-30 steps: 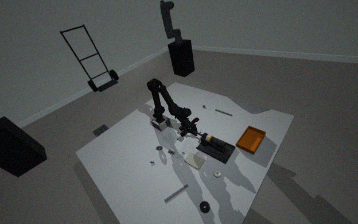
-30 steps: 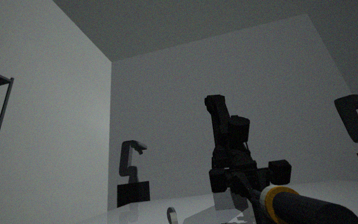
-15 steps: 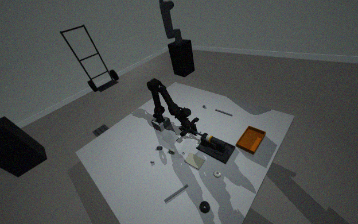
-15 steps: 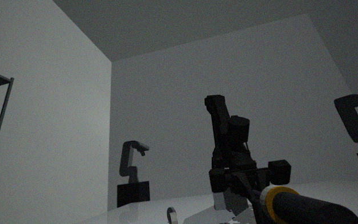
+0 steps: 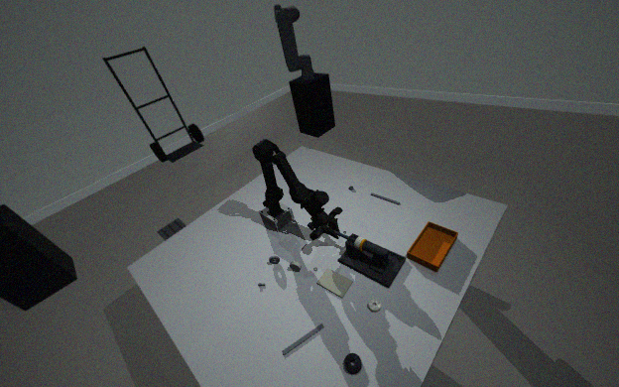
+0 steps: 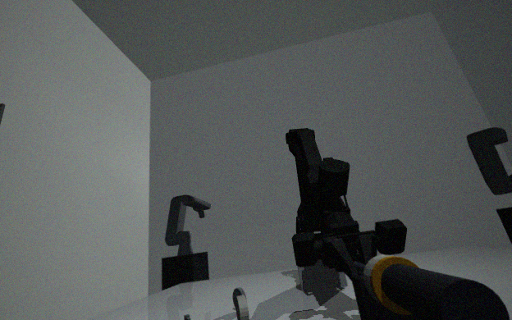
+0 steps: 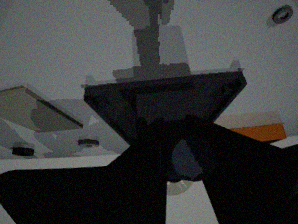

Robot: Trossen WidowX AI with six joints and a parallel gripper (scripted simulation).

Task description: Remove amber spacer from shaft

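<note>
The thin shaft lies 6 cm ahead of my gripper tip, 1 cm to the left of it and 2 cm above it. The rest, counted from my gripper tip: pale spacer (11 cm ahead, 1 cm to the left, 2 cm above); then amber spacer (12 cm ahead, 1 cm to the left, 2 cm above); then pale flat plate (10 cm ahead, 16 cm to the right, 5 cm below).
</note>
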